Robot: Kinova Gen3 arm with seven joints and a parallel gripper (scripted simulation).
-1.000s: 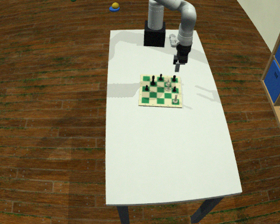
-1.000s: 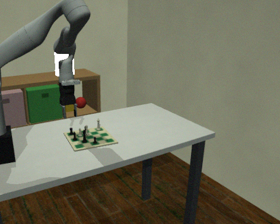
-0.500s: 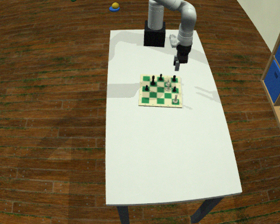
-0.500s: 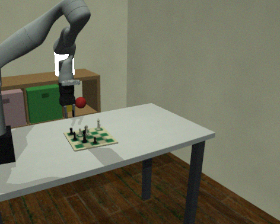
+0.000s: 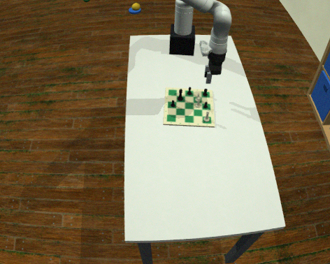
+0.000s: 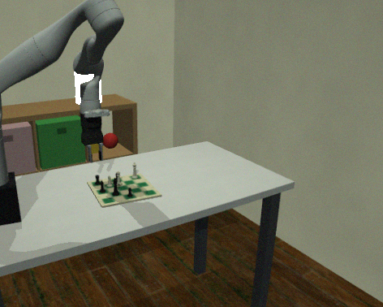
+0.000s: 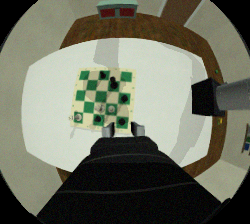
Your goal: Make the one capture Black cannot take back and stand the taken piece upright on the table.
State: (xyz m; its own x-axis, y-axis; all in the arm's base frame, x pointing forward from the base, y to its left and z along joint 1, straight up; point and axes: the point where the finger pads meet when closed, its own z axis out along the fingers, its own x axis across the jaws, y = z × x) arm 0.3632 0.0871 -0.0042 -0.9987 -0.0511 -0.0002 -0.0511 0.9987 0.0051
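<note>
Right now the green-and-cream chessboard is 7 cm ahead of my hand, 8 cm to the right of it and 11 cm below it. The rest, counted from my hand: tall white piece 15 cm ahead, 1 cm to the right, 8 cm below; then tall black piece 3 cm ahead, 12 cm to the right, 8 cm below.
</note>
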